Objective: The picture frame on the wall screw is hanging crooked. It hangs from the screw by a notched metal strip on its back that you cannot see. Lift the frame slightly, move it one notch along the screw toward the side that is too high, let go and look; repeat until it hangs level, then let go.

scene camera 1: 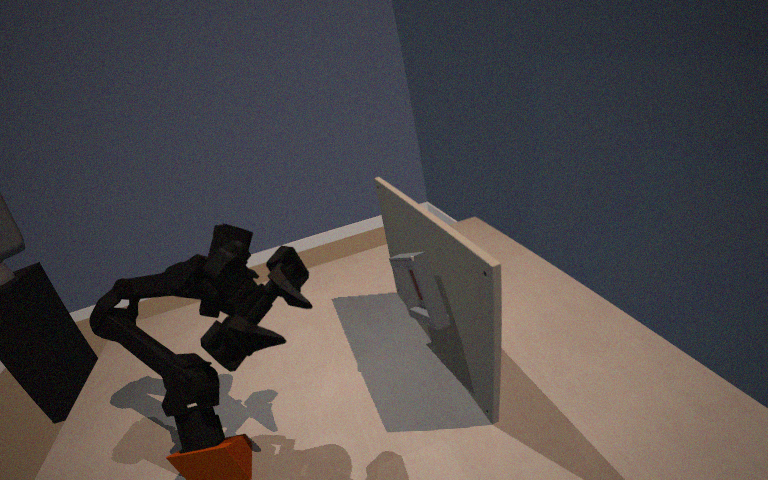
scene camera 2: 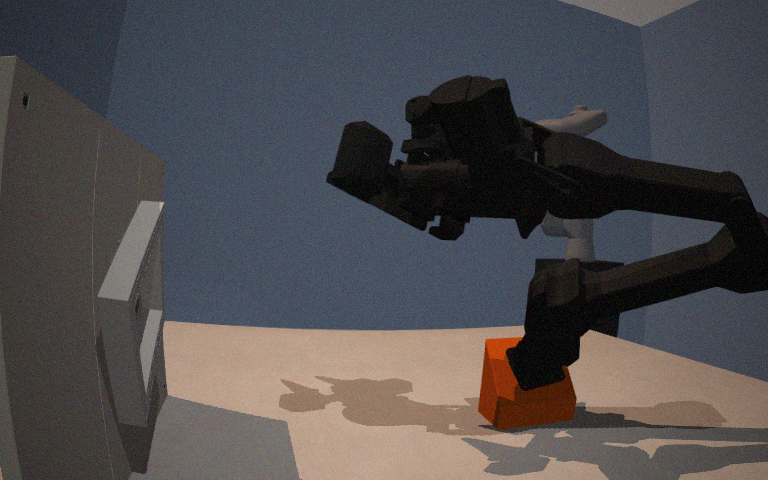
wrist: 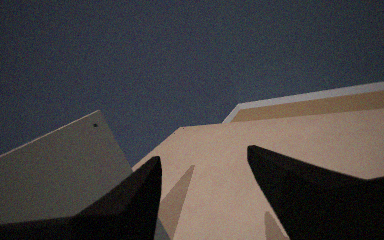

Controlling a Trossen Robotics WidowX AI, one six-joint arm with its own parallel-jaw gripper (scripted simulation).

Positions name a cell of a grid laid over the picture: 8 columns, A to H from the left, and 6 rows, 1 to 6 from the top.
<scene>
my gripper: scene camera 1 D5; scene camera 2 D3; wrist E4
picture frame: scene camera 1 E4; scene camera 2 B4; not seen in the wrist view (out of frame)
</scene>
